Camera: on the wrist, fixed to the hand. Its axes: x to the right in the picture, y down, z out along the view.
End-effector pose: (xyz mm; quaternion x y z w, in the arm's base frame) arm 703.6 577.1 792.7 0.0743 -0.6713 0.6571 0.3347
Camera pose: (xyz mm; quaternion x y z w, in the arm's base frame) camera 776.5 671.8 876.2 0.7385 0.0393 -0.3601 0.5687
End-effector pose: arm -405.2 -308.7 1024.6 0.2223 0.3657 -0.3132 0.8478
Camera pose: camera -511.9 -320.6 925.9 0.4131 -0.1184 0.8582 0.2808
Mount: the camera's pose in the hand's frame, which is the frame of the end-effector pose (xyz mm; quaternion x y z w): 22.1 -97.0 -106.6 0.0110 0.1171 0.9929 0.0178
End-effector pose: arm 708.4 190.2 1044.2 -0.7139 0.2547 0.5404 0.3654
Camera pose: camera 850.7 164.5 1062.8 -0.1809 -0.7621 -0.2860 0.5520
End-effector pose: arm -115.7 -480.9 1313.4 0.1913 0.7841 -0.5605 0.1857
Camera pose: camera -192.1 -406.6 1412.9 0.8496 -0.1604 0.1882 0.4659
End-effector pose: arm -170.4 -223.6 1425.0 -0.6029 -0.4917 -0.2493 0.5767
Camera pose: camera -218.7 -331.5 1510.3 -0.4634 0.6547 0.5030 0.3220
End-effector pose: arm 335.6 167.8 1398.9 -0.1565 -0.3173 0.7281 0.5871
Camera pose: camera 467.1 229.2 1384.8 0.3966 -0.2265 -0.5811 0.6736
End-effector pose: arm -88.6 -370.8 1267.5 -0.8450 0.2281 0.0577 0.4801
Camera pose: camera -39.1 -425.2 1393.4 -0.2100 -0.9000 -0.3763 0.0662
